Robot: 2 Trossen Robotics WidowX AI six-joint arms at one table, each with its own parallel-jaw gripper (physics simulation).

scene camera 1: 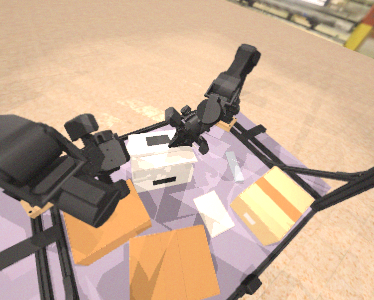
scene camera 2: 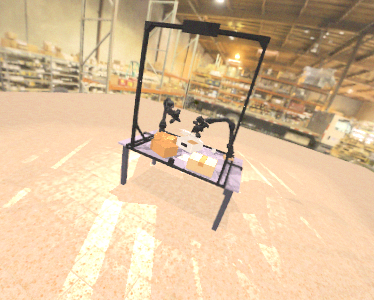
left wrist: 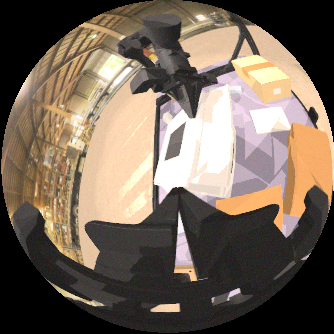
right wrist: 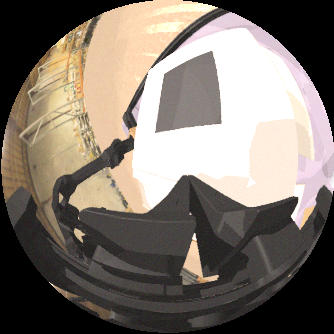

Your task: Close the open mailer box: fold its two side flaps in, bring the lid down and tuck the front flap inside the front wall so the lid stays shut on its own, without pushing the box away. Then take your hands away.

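Seen in the pictures: left gripper, fingertip midpoint: (scene camera 2: 180, 121) (left wrist: 176, 191); right gripper, fingertip midpoint: (scene camera 1: 168, 146) (scene camera 2: 191, 132) (left wrist: 192, 118) (right wrist: 186, 179); left arm's base, origin of the base link: (scene camera 2: 161, 131) (left wrist: 182, 279) (right wrist: 132, 142); right arm's base, origin of the base link: (scene camera 1: 226, 119).
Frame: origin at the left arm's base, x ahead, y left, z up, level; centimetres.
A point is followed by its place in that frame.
Observation:
The white mailer box (scene camera 1: 146, 183) {x 27.1, y -23.8, z 1.6 cm} (left wrist: 231, 165) {x 30.7, y -26.3, z -0.3 cm} stands at the far side of the table. Its lid (scene camera 1: 139, 145) {x 32.5, y -15.3, z 11.9 cm} (left wrist: 170, 167) {x 33.4, y -14.6, z 11.3 cm} (right wrist: 235, 100) {x 43.2, y -22.7, z 11.9 cm}, with a dark patch, is lowered part way over the box. The front flap (scene camera 1: 172, 158) {x 34.5, y -29.3, z 15.7 cm} juts forward above the front wall. In scene camera 2 a gap shows under the lid. The side flaps cannot be made out. My right gripper (scene camera 1: 171, 145) {x 37.1, y -25.1, z 15.7 cm} (left wrist: 192, 118) {x 37.1, y -25.1, z 15.7 cm} (right wrist: 186, 179) {x 37.1, y -25.1, z 15.7 cm} is shut and empty, its tips at the lid's top by the dark patch. My left gripper (left wrist: 176, 191) {x 22.9, y -21.7, z 23.2 cm} is shut and empty, near the box's left end; its tips are hidden in scene camera 1.
Two orange boxes (scene camera 1: 112, 225) {x 10.6, y -28.2, z 4.7 cm} (scene camera 1: 175, 265) {x 15.3, y -48.8, z 5.3 cm} stand in front of the mailer box. A tan box with an orange stripe (scene camera 1: 272, 205) {x 49.7, y -63.1, z 5.4 cm} (left wrist: 262, 77) {x 46.8, y -56.1, z 5.4 cm} stands at the right. A white sheet (scene camera 1: 214, 213) {x 37.7, y -49.3, z -4.2 cm} and a pale strip (scene camera 1: 234, 166) {x 61.2, y -44.4, z -2.8 cm} lie between. Black frame bars (scene camera 1: 270, 250) edge the table.

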